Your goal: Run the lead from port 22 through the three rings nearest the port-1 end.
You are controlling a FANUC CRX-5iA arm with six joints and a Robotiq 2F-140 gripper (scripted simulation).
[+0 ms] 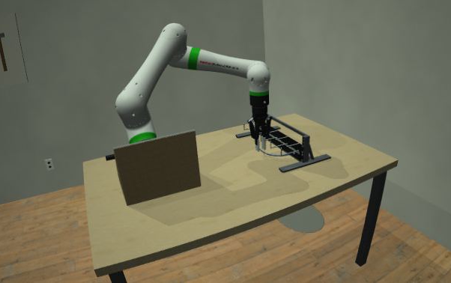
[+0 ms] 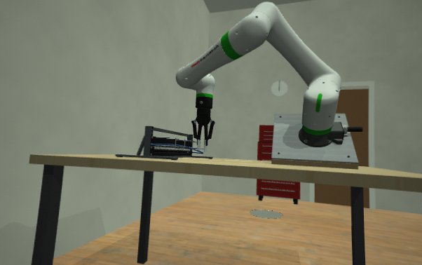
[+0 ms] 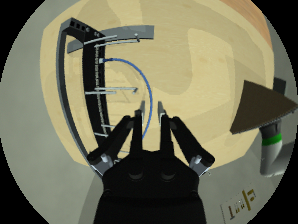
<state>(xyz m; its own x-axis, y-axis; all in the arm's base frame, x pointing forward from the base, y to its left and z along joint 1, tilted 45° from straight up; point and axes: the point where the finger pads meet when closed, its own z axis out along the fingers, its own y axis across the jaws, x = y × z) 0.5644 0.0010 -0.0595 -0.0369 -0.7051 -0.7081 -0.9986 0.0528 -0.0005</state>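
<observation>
Right now the black rack is 150 mm ahead of my hand and 40 mm to the left of it.
</observation>
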